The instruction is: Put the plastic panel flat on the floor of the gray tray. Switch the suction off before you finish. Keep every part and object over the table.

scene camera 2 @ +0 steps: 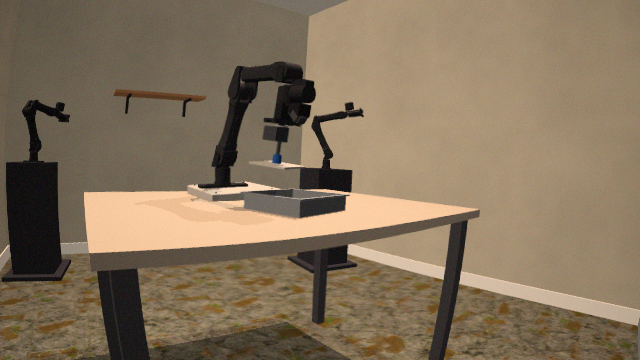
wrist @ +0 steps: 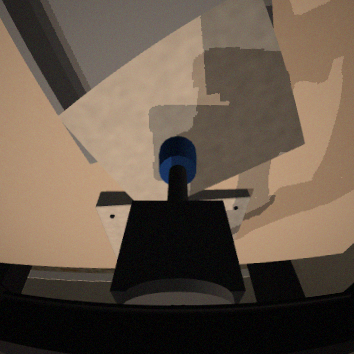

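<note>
My suction gripper, a blue cup on a short rod, is shut on the plastic panel. The thin pale panel hangs roughly level under the cup, well above the tray's rim in the scene view. The gray tray stands on the table with its open side up. In the wrist view the panel is turned at an angle to the tray's walls and covers part of the tray; its lower left corner reaches past the tray's wall. The part of the tray under the panel is hidden.
The table carries the white base plate of my arm, just behind and left of the tray in the scene view. Two other black arms stand on dark pedestals behind the table. A wooden shelf hangs on the wall.
</note>
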